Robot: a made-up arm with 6 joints. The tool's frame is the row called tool. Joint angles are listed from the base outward.
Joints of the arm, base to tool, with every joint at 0 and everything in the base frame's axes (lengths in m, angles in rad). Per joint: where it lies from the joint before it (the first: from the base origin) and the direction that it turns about. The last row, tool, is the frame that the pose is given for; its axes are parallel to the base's.
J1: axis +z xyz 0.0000 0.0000 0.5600
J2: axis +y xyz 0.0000 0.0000 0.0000
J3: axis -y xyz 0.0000 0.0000 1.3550
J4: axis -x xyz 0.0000 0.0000 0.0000
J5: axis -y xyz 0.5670 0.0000 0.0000
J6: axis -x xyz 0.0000 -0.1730 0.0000
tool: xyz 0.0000 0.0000 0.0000
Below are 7 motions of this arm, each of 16 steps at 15 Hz.
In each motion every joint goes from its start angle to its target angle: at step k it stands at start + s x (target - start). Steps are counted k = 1, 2, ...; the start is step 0. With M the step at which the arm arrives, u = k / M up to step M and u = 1 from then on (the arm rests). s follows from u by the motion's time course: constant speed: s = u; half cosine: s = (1 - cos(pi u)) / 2; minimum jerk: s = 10 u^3 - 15 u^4 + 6 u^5.
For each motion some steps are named. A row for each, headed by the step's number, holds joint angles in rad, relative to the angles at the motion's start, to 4 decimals.
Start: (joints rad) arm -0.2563 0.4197 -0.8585 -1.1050 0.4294 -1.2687
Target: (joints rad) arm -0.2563 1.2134 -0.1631 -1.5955 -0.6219 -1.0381
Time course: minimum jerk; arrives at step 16
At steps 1, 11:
1: 0.0000 0.0018 0.0015 -0.0011 -0.0023 0.0005
11: 0.0000 0.6508 0.5702 -0.4022 -0.8621 0.1891

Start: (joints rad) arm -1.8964 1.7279 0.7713 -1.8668 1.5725 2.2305
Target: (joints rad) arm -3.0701 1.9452 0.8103 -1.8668 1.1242 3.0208
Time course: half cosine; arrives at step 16
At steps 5, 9, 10, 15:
5: -0.2608 0.0483 0.0087 0.0000 -0.0996 0.1756
9: -0.7013 0.1298 0.0233 0.0000 -0.2679 0.4722
10: -0.8114 0.1502 0.0270 0.0000 -0.3099 0.5464
15: -1.1624 0.2152 0.0386 0.0000 -0.4440 0.7827

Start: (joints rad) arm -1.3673 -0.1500 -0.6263 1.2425 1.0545 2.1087
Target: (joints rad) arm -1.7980 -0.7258 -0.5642 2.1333 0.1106 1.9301
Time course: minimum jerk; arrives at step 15
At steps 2, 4, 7, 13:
2: -0.0083 -0.0111 0.0012 0.0171 -0.0181 -0.0034
4: -0.0525 -0.0702 0.0076 0.1086 -0.1150 -0.0218
7: -0.1885 -0.2520 0.0272 0.3899 -0.4131 -0.0782
13: -0.4224 -0.5647 0.0609 0.8737 -0.9258 -0.1752

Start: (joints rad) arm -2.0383 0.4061 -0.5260 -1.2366 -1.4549 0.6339
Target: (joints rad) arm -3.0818 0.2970 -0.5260 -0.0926 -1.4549 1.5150
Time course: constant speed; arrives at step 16
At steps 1, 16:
1: -0.0652 -0.0068 0.0000 0.0715 0.0000 0.0551
16: -1.0435 -0.1091 0.0000 1.1440 0.0000 0.8811

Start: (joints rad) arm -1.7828 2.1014 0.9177 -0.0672 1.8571 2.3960
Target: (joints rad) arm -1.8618 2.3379 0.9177 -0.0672 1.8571 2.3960
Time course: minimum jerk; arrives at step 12
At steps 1, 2, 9, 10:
1: -0.0004 0.0012 0.0000 0.0000 0.0000 0.0000
2: -0.0028 0.0084 0.0000 0.0000 0.0000 0.0000
9: -0.0708 0.2120 0.0000 0.0000 0.0000 0.0000
10: -0.0762 0.2281 0.0000 0.0000 0.0000 0.0000

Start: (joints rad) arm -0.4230 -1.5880 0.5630 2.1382 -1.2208 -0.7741
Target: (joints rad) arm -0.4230 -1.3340 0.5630 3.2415 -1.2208 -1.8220
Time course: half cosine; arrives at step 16
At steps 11, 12, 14, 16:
11: 0.0000 0.1976 0.0000 0.8581 0.0000 -0.8150
12: 0.0000 0.2168 0.0000 0.9417 0.0000 -0.8944
14: 0.0000 0.2443 0.0000 1.0613 0.0000 -1.0080
16: 0.0000 0.2540 0.0000 1.1033 0.0000 -1.0479

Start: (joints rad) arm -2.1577 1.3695 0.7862 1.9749 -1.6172 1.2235
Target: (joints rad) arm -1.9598 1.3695 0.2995 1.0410 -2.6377 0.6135
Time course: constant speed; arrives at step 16
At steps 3, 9, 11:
3: 0.0371 0.0000 -0.0913 -0.1751 -0.1913 -0.1144
9: 0.1113 0.0000 -0.2738 -0.5253 -0.5740 -0.3431
11: 0.1361 0.0000 -0.3346 -0.6421 -0.7016 -0.4194

